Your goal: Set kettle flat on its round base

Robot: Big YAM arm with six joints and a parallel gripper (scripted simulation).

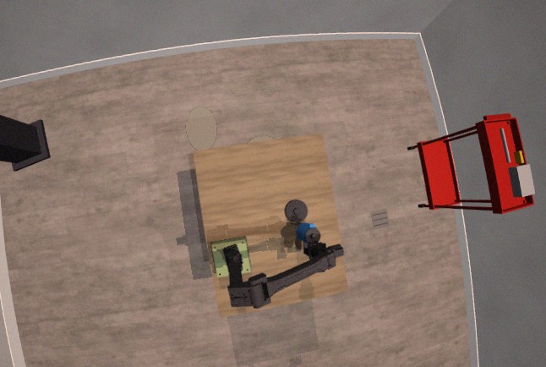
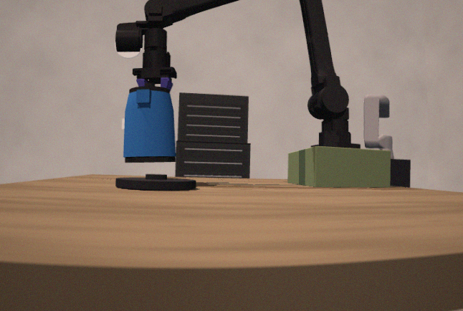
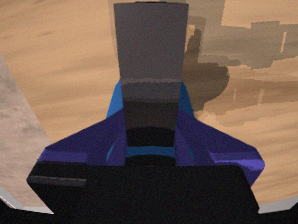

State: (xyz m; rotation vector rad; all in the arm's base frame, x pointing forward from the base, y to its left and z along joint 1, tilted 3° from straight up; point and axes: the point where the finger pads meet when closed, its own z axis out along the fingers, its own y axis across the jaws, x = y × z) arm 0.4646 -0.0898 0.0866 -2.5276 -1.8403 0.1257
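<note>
Right now my hand is 5 cm above the blue kettle, 3 cm to the right of it and 1 cm short of it. From my hand the other things lie so: round black base 20 cm to the left, 17 cm below, 1 cm ahead.
</note>
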